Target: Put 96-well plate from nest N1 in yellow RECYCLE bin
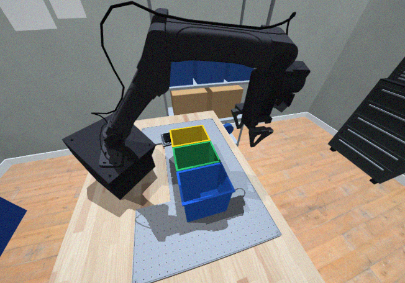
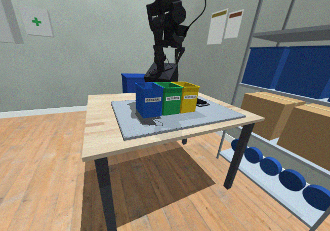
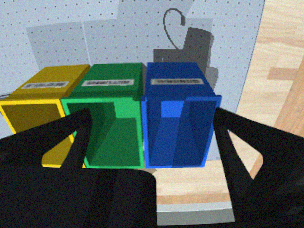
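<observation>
Now: the black 96-well plate 43 cm to the left of my hand, 30 cm below it and 22 cm behind it. Round my hand: green returns bin 23 cm below, 15 cm behind, 9 cm to the left; yellow recycle bin 23 cm below, 22 cm to the left, 15 cm behind; blue general bin 23 cm below, 15 cm behind, 4 cm to the right.
</observation>
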